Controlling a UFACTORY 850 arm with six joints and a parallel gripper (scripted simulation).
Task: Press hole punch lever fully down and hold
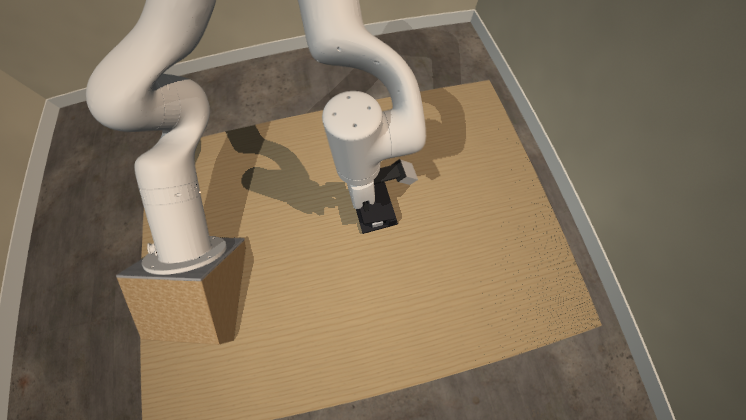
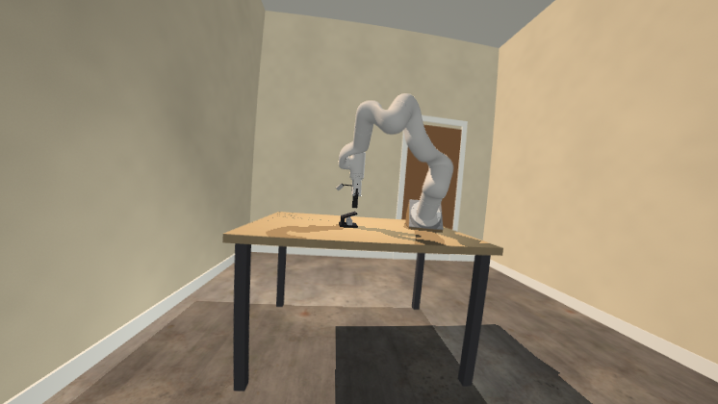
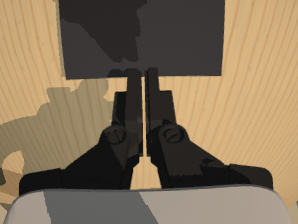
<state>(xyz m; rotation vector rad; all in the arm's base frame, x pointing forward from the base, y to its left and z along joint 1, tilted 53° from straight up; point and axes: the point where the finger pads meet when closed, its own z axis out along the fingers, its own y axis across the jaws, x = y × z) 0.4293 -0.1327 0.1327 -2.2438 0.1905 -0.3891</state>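
My hand is 4 cm short of the black hole punch and 9 cm above it.
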